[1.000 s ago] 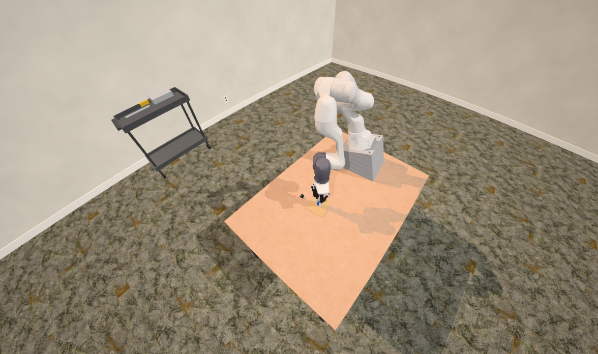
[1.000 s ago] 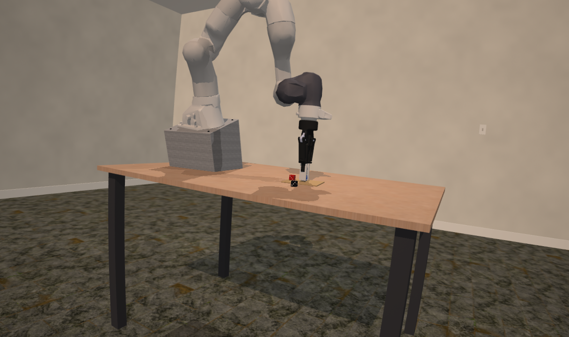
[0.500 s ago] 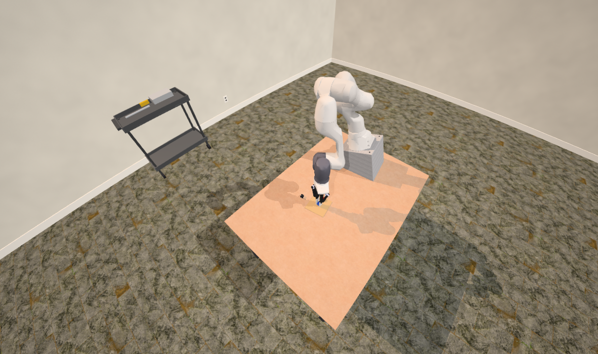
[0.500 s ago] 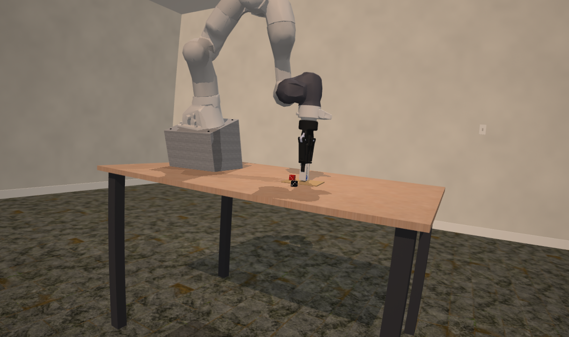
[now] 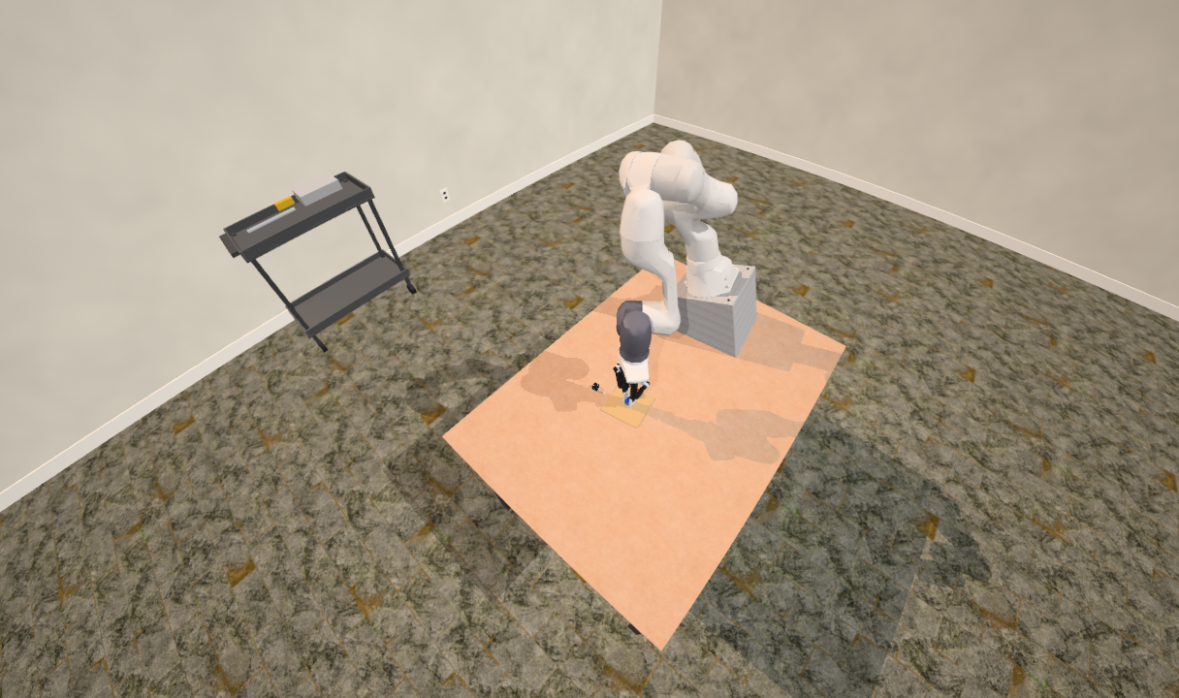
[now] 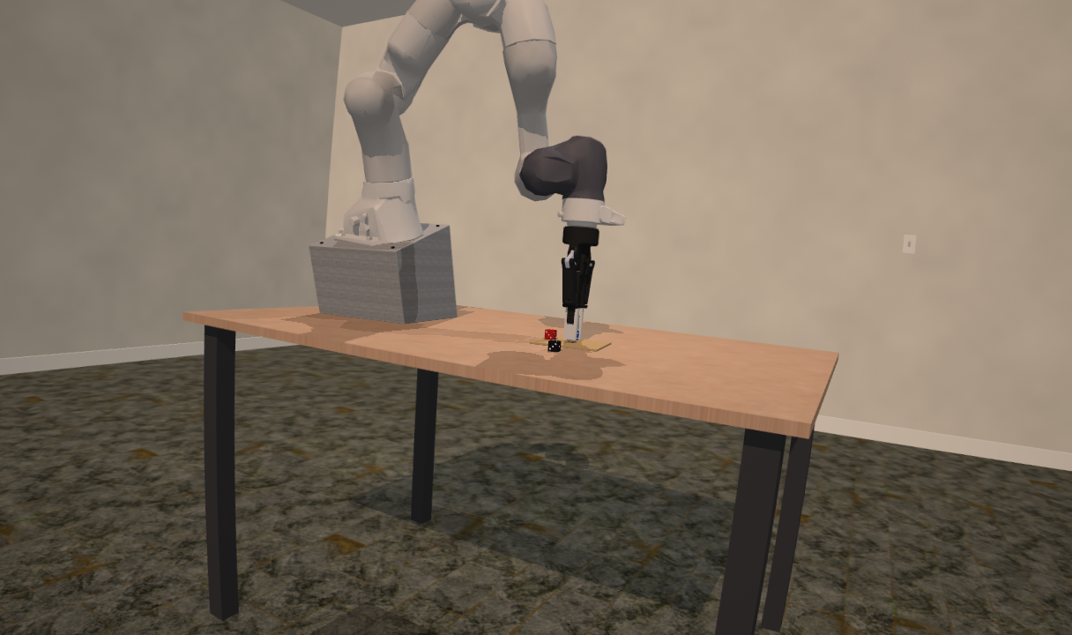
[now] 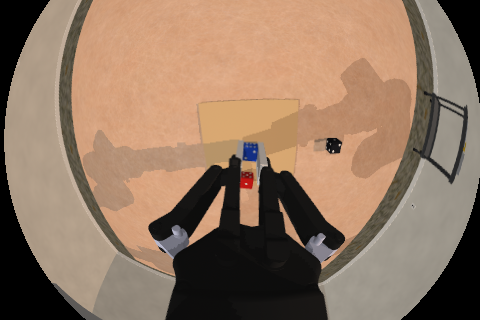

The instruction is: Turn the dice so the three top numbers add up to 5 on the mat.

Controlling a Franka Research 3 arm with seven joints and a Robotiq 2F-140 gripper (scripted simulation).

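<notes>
Right now the blue die is 2 cm below my hand. Round my hand: black die (13 cm to the right, 3 cm below, 2 cm ahead); then tan mat (4 cm below); then red die (5 cm behind, 3 cm below).
</notes>
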